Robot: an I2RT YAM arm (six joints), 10 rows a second.
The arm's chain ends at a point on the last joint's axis. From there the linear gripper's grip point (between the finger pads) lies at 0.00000 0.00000 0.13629 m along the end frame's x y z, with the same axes.
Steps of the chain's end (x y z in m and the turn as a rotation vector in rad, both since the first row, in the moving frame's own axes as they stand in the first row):
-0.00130 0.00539 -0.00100 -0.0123 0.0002 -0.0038
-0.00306 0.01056 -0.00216 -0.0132 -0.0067 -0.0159
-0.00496 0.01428 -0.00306 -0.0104 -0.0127 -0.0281
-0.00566 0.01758 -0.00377 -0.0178 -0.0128 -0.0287
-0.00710 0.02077 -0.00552 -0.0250 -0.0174 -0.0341
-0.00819 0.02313 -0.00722 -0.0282 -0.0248 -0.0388
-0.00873 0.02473 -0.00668 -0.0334 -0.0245 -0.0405
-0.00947 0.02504 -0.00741 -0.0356 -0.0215 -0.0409
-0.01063 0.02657 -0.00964 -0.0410 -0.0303 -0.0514
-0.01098 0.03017 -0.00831 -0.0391 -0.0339 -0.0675
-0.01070 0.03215 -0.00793 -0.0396 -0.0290 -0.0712
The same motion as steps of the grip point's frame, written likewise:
-0.00127 0.00707 -0.00101 -0.0123 0.0002 -0.0038
-0.00396 0.01237 -0.00217 -0.0132 -0.0067 -0.0159
-0.00667 0.01572 -0.00308 -0.0104 -0.0127 -0.0281
-0.00737 0.02003 -0.00380 -0.0178 -0.0128 -0.0287
-0.00941 0.02422 -0.00558 -0.0250 -0.0174 -0.0341
-0.01149 0.02704 -0.00732 -0.0282 -0.0248 -0.0388
-0.01198 0.02935 -0.00680 -0.0334 -0.0245 -0.0405
-0.01230 0.02995 -0.00753 -0.0356 -0.0215 -0.0409
-0.01461 0.03226 -0.00982 -0.0410 -0.0303 -0.0514
-0.01541 0.03565 -0.00849 -0.0391 -0.0339 -0.0675
-0.01446 0.03768 -0.00809 -0.0396 -0.0290 -0.0712

